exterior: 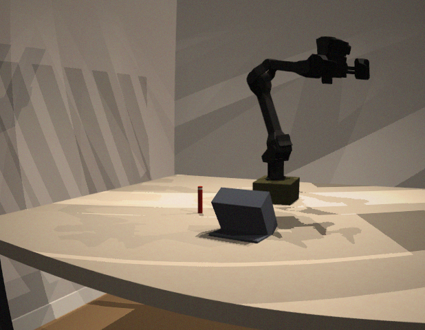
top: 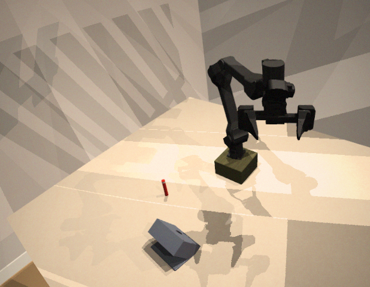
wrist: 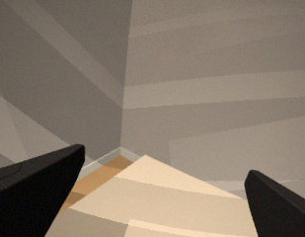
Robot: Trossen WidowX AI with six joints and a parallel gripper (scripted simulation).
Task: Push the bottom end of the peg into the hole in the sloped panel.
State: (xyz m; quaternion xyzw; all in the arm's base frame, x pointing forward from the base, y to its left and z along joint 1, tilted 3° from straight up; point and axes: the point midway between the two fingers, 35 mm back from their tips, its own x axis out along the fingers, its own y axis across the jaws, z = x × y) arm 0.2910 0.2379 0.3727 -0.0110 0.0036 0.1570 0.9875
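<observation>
My gripper tip is now 44 cm to the left of the red peg, 37 cm above it and 8 cm past it. The rest, counted from my gripper tip: flat foot plate: 43 cm below, 28 cm to the right, 14 cm ahead; sloped panel: 38 cm below, 27 cm to the right, 12 cm ahead.
</observation>
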